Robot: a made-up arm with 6 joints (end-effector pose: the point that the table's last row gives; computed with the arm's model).
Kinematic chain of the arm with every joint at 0, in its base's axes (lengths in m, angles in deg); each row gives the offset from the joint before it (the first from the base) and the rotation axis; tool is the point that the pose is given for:
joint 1: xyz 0 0 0.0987 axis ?
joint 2: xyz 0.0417 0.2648 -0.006 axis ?
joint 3: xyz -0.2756 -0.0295 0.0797 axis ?
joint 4: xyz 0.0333 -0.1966 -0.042 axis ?
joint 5: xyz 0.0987 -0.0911 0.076 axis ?
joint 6: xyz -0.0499 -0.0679 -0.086 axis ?
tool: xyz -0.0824 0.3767 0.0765
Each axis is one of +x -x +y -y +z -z.
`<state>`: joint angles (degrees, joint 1 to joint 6).
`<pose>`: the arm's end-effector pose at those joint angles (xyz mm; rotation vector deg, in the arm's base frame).
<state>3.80 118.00 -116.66 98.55 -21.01 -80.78</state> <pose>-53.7 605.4 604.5 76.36 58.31 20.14</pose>
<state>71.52 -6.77 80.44 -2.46 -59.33 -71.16</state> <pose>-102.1 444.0 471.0 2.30 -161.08 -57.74</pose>
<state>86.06 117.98 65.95 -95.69 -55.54 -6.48</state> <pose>232.2 289.2 317.9 -3.90 57.94 67.19</pose>
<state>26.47 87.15 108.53 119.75 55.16 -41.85</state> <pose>33.4 480.7 564.4 42.06 -25.12 -56.50</pose>
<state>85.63 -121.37 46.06 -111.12 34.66 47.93</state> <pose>204.8 368.9 -449.4 -54.19 -54.07 0.66</pose>
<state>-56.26 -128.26 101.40 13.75 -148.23 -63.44</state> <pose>-504.7 -136.5 2.9 6.93 91.58 119.46</pose>
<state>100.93 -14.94 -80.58 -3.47 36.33 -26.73</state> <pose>313.3 153.6 25.4 84.58 92.34 -59.73</pose>
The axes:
joint 1: -z
joint 2: -x
joint 3: -y
joint 4: -z
joint 5: +y
joint 6: +z

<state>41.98 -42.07 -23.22 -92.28 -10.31 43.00</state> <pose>-284.7 80.3 -199.0 27.95 -57.64 91.40</pose>
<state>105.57 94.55 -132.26 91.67 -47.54 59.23</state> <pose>633.2 281.7 121.6 -30.49 -136.82 37.72</pose>
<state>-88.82 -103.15 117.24 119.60 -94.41 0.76</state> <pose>-104.3 -215.6 -393.9 -35.34 36.32 -111.32</pose>
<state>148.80 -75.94 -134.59 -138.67 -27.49 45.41</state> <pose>451.3 147.6 -294.1 -4.79 153.94 -88.00</pose>
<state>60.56 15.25 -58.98 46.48 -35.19 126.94</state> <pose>-332.4 458.0 534.3 21.34 47.27 26.69</pose>
